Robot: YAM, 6 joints.
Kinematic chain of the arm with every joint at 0, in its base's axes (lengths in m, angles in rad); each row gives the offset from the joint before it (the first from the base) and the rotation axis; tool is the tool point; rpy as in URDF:
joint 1: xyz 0 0 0.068 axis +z
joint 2: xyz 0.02 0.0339 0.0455 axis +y
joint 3: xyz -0.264 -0.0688 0 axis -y
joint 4: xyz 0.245 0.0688 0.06 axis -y
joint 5: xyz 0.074 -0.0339 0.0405 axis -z
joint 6: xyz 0.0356 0 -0.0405 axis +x
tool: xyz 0 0 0 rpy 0 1.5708 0
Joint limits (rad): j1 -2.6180..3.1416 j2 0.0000..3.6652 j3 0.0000..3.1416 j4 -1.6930..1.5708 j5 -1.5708..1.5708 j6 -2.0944..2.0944
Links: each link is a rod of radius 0.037 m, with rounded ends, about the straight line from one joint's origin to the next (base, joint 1, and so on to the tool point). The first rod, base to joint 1, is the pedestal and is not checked.
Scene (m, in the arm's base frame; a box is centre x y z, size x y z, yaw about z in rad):
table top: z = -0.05
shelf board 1: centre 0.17 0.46 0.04 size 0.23 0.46 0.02 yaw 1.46
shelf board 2: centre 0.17 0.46 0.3 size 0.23 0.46 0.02 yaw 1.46
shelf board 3: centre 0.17 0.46 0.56 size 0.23 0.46 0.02 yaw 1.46
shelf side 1: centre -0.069 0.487 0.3 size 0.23 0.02 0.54 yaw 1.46
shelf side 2: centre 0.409 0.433 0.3 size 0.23 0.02 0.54 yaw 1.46
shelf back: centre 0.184 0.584 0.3 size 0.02 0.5 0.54 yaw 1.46
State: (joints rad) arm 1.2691 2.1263 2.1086 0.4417 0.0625 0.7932
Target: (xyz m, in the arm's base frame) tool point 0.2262 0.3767 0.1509
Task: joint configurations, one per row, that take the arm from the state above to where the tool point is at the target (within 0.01 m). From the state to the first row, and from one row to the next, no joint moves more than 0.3 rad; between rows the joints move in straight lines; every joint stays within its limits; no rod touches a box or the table.
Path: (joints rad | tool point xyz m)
1: 1.0811 1.9717 1.8813 0.4792 0.1745 0.6103 | 0.2281 0.4148 0.4355
2: 0.8931 1.8172 1.6540 0.5166 0.2865 0.4273 | 0.2821 0.3344 0.4264
3: 0.7051 1.6626 1.4267 0.5541 0.3985 0.2444 | 0.3120 0.2474 0.4109
4: 0.5170 1.5081 1.1994 0.5916 0.5104 0.0614 | 0.3181 0.1608 0.3890
5: 0.6140 1.5278 1.0453 0.3679 0.3839 0.3053 | 0.3018 0.1964 0.3045
6: 0.7109 1.5474 0.8911 0.1442 0.2573 0.5493 | 0.2628 0.2144 0.2223
7: 0.8079 1.5671 0.7370 -0.0795 0.1307 0.7932 | 0.2077 0.2106 0.1509
8: 0.9226 1.7999 0.9861 0.0381 0.1106 0.7932 | 0.2265 0.2925 0.1571
9: 1.0374 2.0327 1.2351 0.1558 0.0906 0.7932 | 0.2262 0.3767 0.1509

